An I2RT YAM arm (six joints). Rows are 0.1 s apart.
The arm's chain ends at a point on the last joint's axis. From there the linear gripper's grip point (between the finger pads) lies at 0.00 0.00 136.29 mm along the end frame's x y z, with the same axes.
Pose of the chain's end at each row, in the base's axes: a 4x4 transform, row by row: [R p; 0 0 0 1], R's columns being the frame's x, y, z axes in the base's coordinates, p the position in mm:
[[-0.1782, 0.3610, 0.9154, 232.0], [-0.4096, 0.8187, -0.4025, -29.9], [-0.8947, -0.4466, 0.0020, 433.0], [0, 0, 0, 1]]
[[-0.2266, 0.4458, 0.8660, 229.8], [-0.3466, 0.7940, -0.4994, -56.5], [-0.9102, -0.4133, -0.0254, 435.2], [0, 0, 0, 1]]
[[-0.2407, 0.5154, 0.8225, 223.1], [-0.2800, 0.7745, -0.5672, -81.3], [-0.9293, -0.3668, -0.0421, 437.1], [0, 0, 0, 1]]
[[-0.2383, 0.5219, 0.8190, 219.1], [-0.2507, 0.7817, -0.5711, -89.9], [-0.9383, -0.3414, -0.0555, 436.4], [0, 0, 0, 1]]
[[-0.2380, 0.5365, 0.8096, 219.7], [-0.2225, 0.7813, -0.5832, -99.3], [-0.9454, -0.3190, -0.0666, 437.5], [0, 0, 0, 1]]
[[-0.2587, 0.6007, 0.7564, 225.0], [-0.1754, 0.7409, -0.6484, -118.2], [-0.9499, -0.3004, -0.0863, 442.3], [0, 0, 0, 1]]
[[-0.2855, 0.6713, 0.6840, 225.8], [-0.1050, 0.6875, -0.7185, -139.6], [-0.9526, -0.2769, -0.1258, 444.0], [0, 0, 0, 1]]
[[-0.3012, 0.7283, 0.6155, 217.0], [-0.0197, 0.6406, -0.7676, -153.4], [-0.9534, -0.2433, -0.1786, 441.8], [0, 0, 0, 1]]
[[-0.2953, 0.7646, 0.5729, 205.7], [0.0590, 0.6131, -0.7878, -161.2], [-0.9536, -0.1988, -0.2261, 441.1], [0, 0, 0, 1]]
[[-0.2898, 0.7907, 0.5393, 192.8], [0.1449, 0.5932, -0.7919, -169.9], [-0.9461, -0.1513, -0.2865, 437.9], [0, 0, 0, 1]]
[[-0.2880, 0.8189, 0.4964, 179.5], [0.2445, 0.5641, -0.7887, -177.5], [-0.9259, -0.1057, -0.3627, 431.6], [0, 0, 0, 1]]
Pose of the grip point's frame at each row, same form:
[[-0.1782, 0.3610, 0.9154, 356.8], [-0.4096, 0.8187, -0.4025, -84.8], [-0.8947, -0.4466, 0.0020, 433.3], [0, 0, 0, 1]]
[[-0.2266, 0.4458, 0.8660, 347.8], [-0.3466, 0.7940, -0.4994, -124.6], [-0.9102, -0.4133, -0.0254, 431.7], [0, 0, 0, 1]]
[[-0.2407, 0.5154, 0.8225, 335.2], [-0.2800, 0.7745, -0.5672, -158.6], [-0.9293, -0.3668, -0.0421, 431.4], [0, 0, 0, 1]]
[[-0.2383, 0.5219, 0.8190, 330.7], [-0.2507, 0.7817, -0.5711, -167.7], [-0.9383, -0.3414, -0.0555, 428.8], [0, 0, 0, 1]]
[[-0.2380, 0.5365, 0.8096, 330.0], [-0.2225, 0.7813, -0.5832, -178.8], [-0.9454, -0.3190, -0.0666, 428.4], [0, 0, 0, 1]]
[[-0.2587, 0.6007, 0.7564, 328.1], [-0.1754, 0.7409, -0.6484, -206.6], [-0.9499, -0.3004, -0.0863, 430.5], [0, 0, 0, 1]]
[[-0.2855, 0.6713, 0.6840, 319.0], [-0.1050, 0.6875, -0.7185, -237.5], [-0.9526, -0.2769, -0.1258, 426.9], [0, 0, 0, 1]]
[[-0.3012, 0.7283, 0.6155, 300.9], [-0.0197, 0.6406, -0.7676, -258.0], [-0.9534, -0.2433, -0.1786, 417.5], [0, 0, 0, 1]]
[[-0.2953, 0.7646, 0.5729, 283.8], [0.0590, 0.6131, -0.7878, -268.6], [-0.9536, -0.1988, -0.2261, 410.3], [0, 0, 0, 1]]
[[-0.2898, 0.7907, 0.5393, 266.3], [0.1449, 0.5932, -0.7919, -277.8], [-0.9461, -0.1513, -0.2865, 398.9], [0, 0, 0, 1]]
[[-0.2880, 0.8189, 0.4964, 247.2], [0.2445, 0.5641, -0.7887, -285.0], [-0.9259, -0.1057, -0.3627, 382.2], [0, 0, 0, 1]]

